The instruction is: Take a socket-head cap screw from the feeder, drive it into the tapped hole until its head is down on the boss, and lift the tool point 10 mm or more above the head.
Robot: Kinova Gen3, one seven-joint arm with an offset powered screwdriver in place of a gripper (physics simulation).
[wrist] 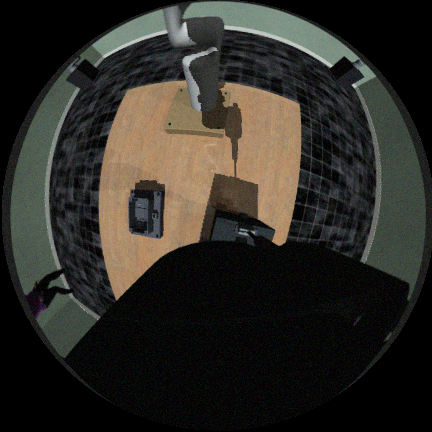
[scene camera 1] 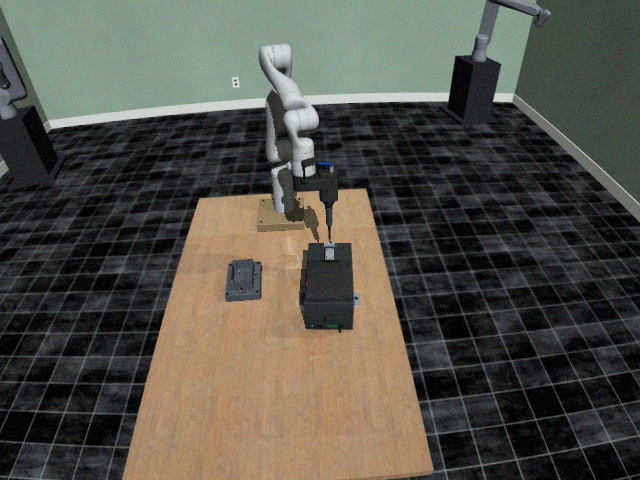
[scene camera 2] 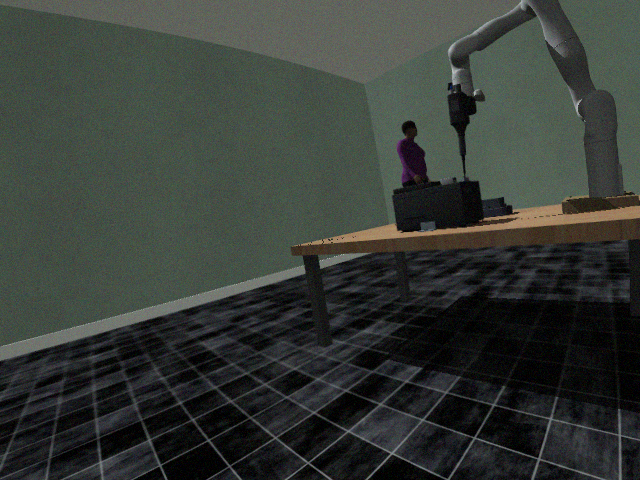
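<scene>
My screwdriver tool, reported as the gripper [scene camera 1: 329,240] [scene camera 2: 464,177] [wrist: 250,235], is black and points straight down. Its thin bit ends at the feeder's small metal outlet [scene camera 1: 329,252] [wrist: 244,231]. Contact and any screw on the tip are too small to tell. The feeder [scene camera 1: 330,284] [scene camera 2: 434,209] [wrist: 222,227] is a black box on the table; the tool body hides much of it in the wrist view. The dark grey fixture [scene camera 1: 244,282] [scene camera 2: 494,207] [wrist: 158,200] lies apart from the feeder, to its left in scene camera 1. Its tapped hole and boss cannot be made out clearly.
The wooden table [scene camera 1: 268,403] [scene camera 2: 361,238] [wrist: 120,165] carries the arm's base plate [scene camera 1: 266,219] [scene camera 2: 573,205] [wrist: 175,117] at its far end. A person in purple [scene camera 2: 412,159] [wrist: 35,301] stands beyond the table. Black pedestals [scene camera 1: 473,87] [wrist: 345,74] with other arms stand near the walls.
</scene>
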